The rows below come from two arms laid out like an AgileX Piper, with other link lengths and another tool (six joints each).
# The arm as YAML. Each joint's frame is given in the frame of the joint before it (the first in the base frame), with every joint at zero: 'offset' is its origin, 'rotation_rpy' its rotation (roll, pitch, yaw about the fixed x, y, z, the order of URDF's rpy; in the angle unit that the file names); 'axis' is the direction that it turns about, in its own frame. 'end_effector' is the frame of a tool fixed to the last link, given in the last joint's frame.
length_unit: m
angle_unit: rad
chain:
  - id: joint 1
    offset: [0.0, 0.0, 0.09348]
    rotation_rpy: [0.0, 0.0, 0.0]
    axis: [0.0, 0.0, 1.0]
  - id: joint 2
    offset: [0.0, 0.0, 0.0]
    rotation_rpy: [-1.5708, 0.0, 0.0]
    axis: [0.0, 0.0, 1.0]
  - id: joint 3
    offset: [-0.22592, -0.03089, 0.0]
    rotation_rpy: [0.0, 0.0, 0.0]
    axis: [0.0, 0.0, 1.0]
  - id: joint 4
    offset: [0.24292, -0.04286, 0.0]
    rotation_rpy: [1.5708, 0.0, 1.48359]
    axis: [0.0, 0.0, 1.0]
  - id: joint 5
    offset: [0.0, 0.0, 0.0]
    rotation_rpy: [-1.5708, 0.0, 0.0]
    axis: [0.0, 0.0, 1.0]
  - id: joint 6
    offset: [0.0, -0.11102, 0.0]
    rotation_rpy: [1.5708, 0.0, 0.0]
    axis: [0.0, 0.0, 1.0]
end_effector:
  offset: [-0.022, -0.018, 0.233]
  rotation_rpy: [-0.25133, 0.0, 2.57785]
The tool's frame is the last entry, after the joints.
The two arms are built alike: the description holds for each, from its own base.
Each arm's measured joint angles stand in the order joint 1, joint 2, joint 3, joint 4, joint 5, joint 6.
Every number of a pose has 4 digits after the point. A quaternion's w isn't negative.
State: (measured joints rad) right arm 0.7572 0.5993 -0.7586 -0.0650 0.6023 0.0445; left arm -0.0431 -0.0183 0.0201 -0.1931 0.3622 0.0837
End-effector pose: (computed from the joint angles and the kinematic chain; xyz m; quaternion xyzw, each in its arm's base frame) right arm 0.3068 0.2481 0.2288 0.6518 0.4228 0.6280 0.0445; left arm 0.3506 -0.0543 0.0940 0.7288 0.1505 0.5819 0.3279
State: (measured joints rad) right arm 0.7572 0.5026 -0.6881 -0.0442 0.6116 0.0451; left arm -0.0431 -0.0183 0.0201 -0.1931 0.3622 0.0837
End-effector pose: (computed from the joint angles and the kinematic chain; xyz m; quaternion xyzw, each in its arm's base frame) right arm 0.2939 0.2407 0.2229 0.6520 0.4159 0.6331 0.0339; left arm 0.3506 -0.0543 0.0940 0.7288 0.1505 0.5819 0.3279
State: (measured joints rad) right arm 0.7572 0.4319 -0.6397 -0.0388 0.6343 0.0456; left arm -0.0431 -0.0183 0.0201 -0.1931 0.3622 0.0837
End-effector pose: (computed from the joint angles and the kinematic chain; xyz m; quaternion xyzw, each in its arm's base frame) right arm 0.2853 0.2336 0.2144 0.6533 0.4148 0.6325 0.0316; left arm 0.3506 -0.0543 0.0940 0.7288 0.1505 0.5819 0.3279
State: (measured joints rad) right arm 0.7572 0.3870 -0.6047 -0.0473 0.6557 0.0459; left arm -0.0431 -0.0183 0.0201 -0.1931 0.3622 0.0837
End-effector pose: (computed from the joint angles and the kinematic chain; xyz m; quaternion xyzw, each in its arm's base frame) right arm 0.2812 0.2271 0.2044 0.6548 0.4179 0.6286 0.0364; left arm 0.3506 -0.0543 0.0940 0.7288 0.1505 0.5819 0.3279
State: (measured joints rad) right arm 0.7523 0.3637 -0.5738 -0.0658 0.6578 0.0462; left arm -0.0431 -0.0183 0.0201 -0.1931 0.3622 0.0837
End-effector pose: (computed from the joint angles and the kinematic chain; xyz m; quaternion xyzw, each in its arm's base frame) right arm 0.2826 0.2211 0.1953 0.6551 0.4204 0.6260 0.0470; left arm 0.3506 -0.0543 0.0940 0.7288 0.1505 0.5819 0.3279
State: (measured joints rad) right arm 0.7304 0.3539 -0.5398 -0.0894 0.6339 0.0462; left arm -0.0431 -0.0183 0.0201 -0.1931 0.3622 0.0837
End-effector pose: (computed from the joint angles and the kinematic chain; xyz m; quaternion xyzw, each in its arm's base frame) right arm 0.2906 0.2125 0.1885 0.6554 0.4166 0.6266 0.0643; left arm 0.3506 -0.0543 0.0940 0.7288 0.1505 0.5819 0.3279
